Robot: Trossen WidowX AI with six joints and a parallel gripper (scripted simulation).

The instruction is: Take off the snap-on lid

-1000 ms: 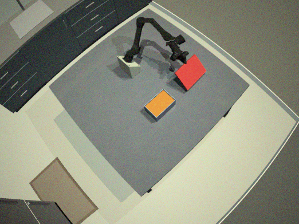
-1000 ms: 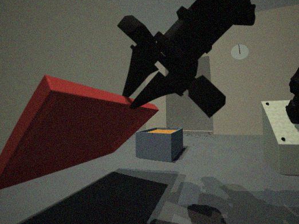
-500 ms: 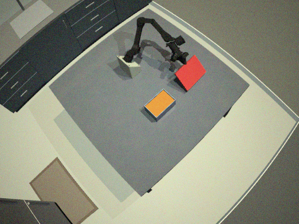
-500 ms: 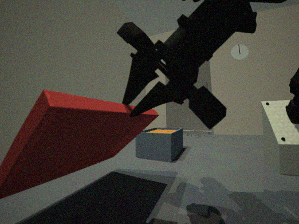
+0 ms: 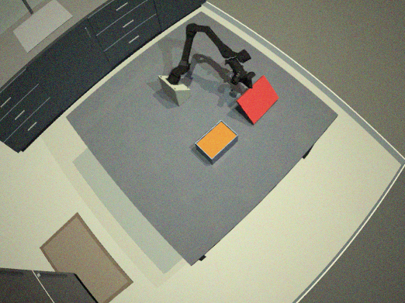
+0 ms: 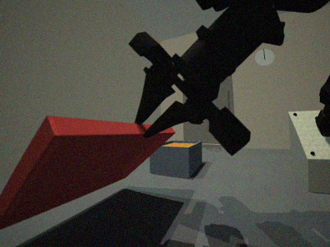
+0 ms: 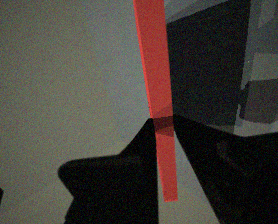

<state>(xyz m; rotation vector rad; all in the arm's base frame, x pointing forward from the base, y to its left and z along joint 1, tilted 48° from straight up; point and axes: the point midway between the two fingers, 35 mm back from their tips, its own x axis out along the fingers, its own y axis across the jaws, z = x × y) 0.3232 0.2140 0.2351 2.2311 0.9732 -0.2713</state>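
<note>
Now: gripper tip 60 mm short of the red lid, 50 mm above it and 10 mm to the right of it. From my gripper tip the other things lie so: grey-blue storage box 350 mm to the right, 100 mm below, 90 mm ahead.
</note>
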